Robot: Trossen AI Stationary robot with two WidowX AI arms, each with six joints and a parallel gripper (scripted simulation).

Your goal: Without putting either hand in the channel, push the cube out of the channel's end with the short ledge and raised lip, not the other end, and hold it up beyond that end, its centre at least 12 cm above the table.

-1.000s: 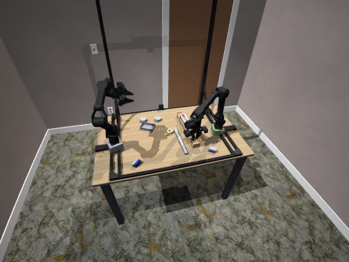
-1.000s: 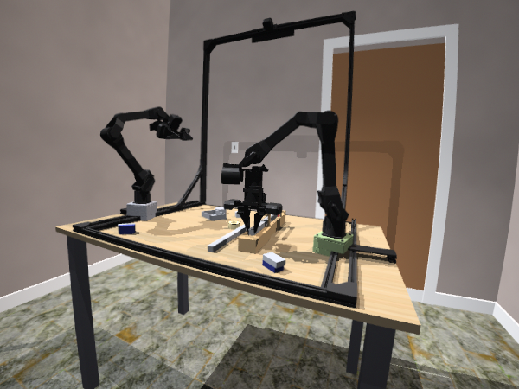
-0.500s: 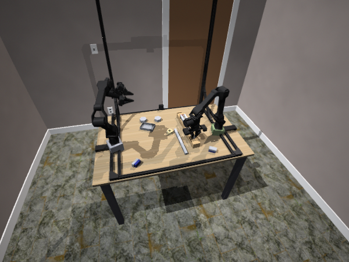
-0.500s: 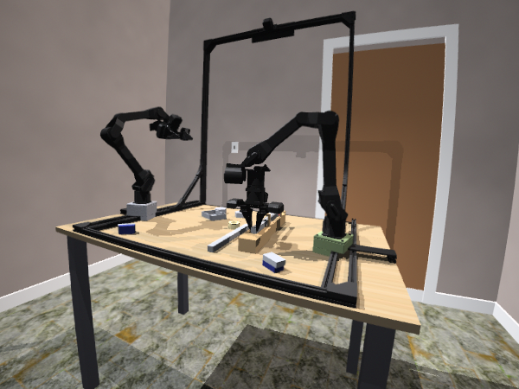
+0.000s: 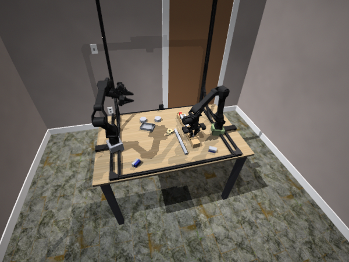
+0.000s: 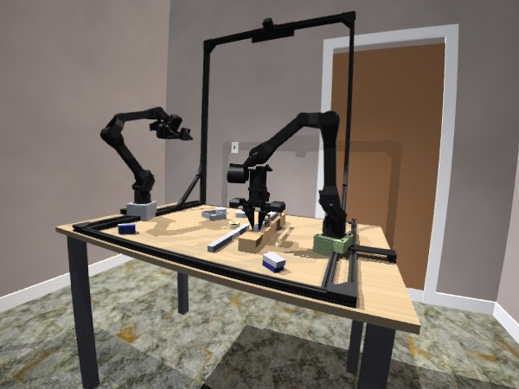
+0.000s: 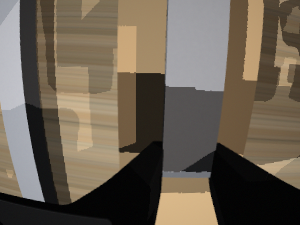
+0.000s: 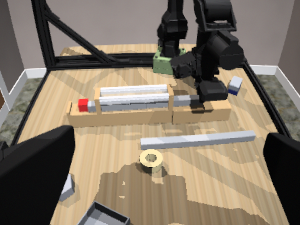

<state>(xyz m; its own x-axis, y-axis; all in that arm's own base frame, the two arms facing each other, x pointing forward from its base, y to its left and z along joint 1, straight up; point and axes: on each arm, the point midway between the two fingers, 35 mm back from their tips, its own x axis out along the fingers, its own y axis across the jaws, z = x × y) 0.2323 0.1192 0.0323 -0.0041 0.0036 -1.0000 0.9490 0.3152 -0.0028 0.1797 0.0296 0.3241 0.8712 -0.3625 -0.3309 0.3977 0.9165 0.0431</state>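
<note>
Now: the wooden channel 17 cm behind my left hand, 3 cm below it and 1 cm to the right of it. From my left hand the other things lie so: long grey rod 10 cm to the right, 8 cm below, 1 cm behind; then grey tray 34 cm to the right, 25 cm behind, 8 cm below; then tape roll 16 cm to the right, 14 cm behind, 8 cm below.
</note>
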